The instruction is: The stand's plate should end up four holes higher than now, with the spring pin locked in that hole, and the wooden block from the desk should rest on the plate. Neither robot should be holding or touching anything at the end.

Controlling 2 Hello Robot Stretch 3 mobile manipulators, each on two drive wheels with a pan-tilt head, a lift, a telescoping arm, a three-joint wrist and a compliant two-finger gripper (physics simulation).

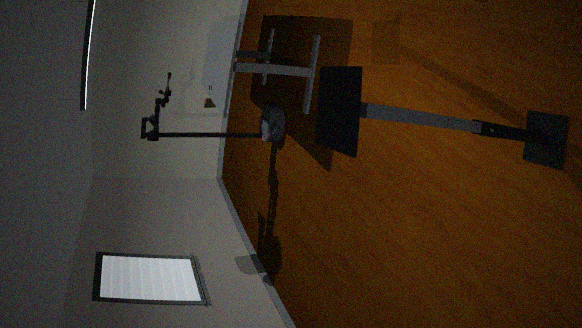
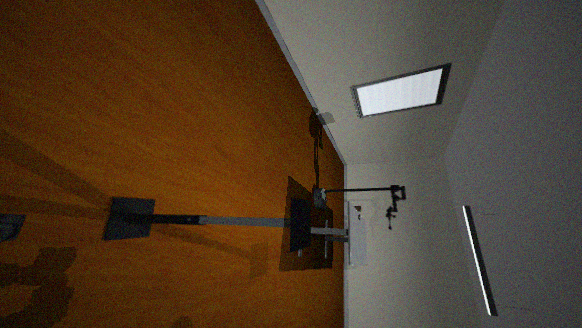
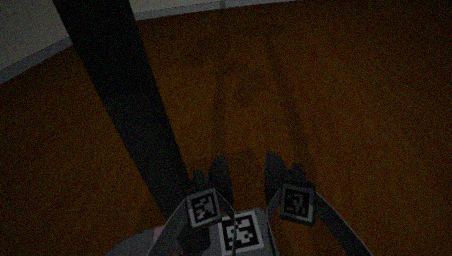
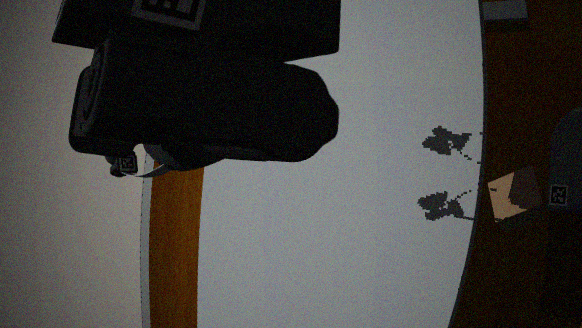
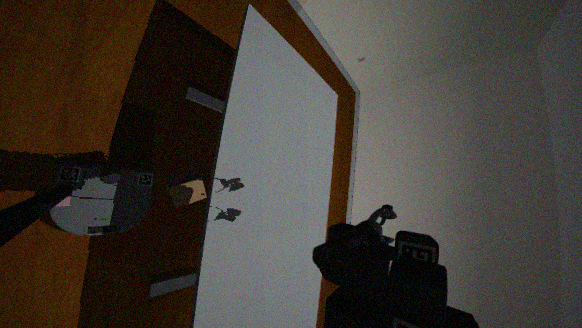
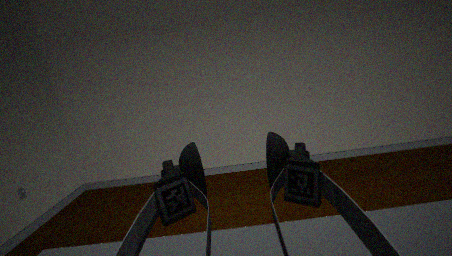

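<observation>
The stand shows its dark plate (image 1: 339,110) (image 2: 300,225) on a grey post (image 1: 420,117) (image 2: 245,221), set in a black sleeve (image 1: 505,132) (image 2: 172,219); which hole the pin sits in is too small to tell. The wooden block (image 4: 501,197) (image 5: 198,192) is out of the grippers, beyond the desk's edge beside r2's base; whether it rests on the floor I cannot tell. r2's gripper (image 6: 231,145) is open and empty, raised and pointing towards the wall, away from the block. r1's gripper (image 3: 247,167) is partly open and empty, over the floor, away from the stand.
The white desk (image 4: 325,250) (image 5: 275,125) lies between r2 and the wall, with dark patches near its edge. r2's base (image 1: 274,124) (image 2: 320,197) (image 5: 135,210) is close to the desk. The stand's base plate (image 1: 542,157) (image 2: 140,232) is on the floor. r1's dark mast (image 3: 120,100) rises beside its gripper.
</observation>
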